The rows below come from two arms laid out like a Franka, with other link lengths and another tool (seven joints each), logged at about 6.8 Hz.
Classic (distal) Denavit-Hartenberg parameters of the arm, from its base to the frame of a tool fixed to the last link. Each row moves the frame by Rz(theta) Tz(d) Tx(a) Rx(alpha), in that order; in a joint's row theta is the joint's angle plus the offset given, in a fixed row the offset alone. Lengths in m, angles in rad.
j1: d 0.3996, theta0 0, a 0, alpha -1.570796
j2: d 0, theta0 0, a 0, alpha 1.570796
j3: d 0.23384, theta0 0, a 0.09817, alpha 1.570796
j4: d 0, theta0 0, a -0.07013, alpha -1.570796
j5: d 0.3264, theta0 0, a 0, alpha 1.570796
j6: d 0, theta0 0, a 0.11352, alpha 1.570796
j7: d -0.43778, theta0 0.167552, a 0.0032, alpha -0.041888
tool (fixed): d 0.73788, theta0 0, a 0, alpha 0
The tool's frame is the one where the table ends.
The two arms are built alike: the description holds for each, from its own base.
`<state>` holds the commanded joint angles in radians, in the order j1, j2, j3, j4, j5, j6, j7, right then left.
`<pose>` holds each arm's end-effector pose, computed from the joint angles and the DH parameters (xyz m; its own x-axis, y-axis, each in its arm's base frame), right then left.
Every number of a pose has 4 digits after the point.
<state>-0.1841 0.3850 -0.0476 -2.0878 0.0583 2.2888 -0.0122 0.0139 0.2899 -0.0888 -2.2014 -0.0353 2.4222 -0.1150</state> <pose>0.4712 -0.1385 0.0517 0.8942 -0.4085 -0.1832 -0.4063 -0.9123 0.0513 0.5054 -0.0793 0.0739 0.9929 -0.0986 -0.0664 -0.0923 -0.9915 0.0920</pose>
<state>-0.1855 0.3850 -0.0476 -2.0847 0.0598 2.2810 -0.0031 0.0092 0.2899 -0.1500 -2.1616 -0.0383 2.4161 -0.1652</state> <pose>0.4700 -0.1386 0.0522 0.8886 -0.4185 -0.1878 -0.4163 -0.9077 0.0526 0.5194 -0.1192 0.0894 0.9934 -0.1094 -0.0337 -0.1052 -0.9885 0.1089</pose>
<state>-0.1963 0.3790 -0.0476 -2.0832 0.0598 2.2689 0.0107 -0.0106 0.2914 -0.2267 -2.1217 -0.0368 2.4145 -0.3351</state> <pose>0.4673 -0.1430 0.0551 0.8773 -0.4399 -0.1922 -0.4378 -0.8974 0.0554 0.5297 -0.1773 0.1067 0.9994 -0.0332 -0.0086 -0.0318 -0.9909 0.1306</pose>
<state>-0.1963 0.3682 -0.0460 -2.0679 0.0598 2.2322 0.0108 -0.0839 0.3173 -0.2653 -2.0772 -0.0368 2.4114 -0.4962</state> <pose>0.4678 -0.1413 0.0632 0.8764 -0.4367 -0.2030 -0.4351 -0.8987 0.0550 0.5242 -0.2425 0.1124 0.9997 0.0197 -0.0112 0.0212 -0.9884 0.1507</pose>
